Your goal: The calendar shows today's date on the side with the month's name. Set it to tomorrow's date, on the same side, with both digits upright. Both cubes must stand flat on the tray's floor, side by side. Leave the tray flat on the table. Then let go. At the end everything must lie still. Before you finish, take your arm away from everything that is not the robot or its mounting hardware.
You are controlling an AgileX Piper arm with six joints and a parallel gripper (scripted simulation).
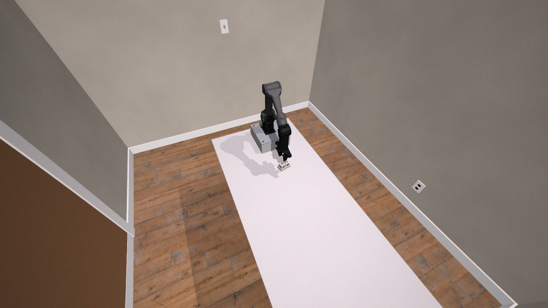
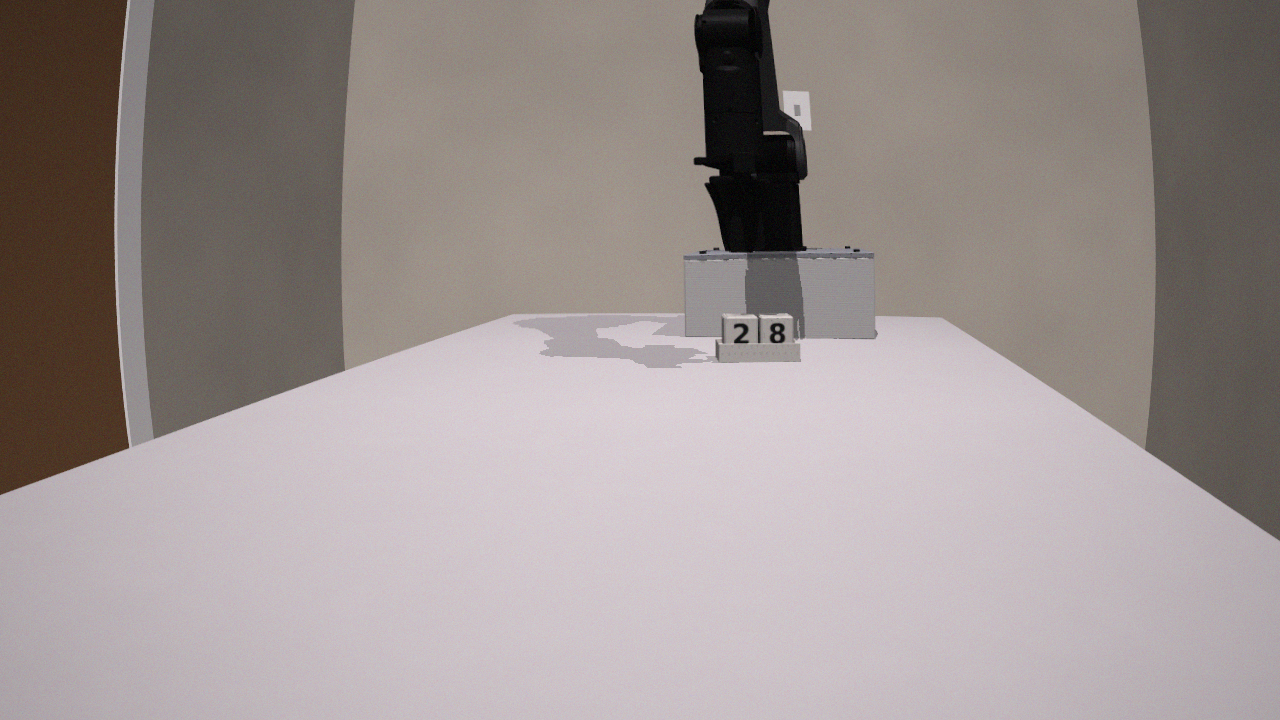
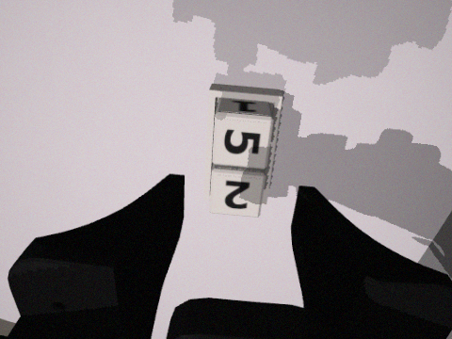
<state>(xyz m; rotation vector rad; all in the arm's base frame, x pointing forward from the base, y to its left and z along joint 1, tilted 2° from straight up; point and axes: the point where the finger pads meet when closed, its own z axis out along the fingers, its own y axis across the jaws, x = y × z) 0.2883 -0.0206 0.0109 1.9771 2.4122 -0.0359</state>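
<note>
My hand is 20 mm to the right of the grey calendar tray and 100 mm above it.
</note>
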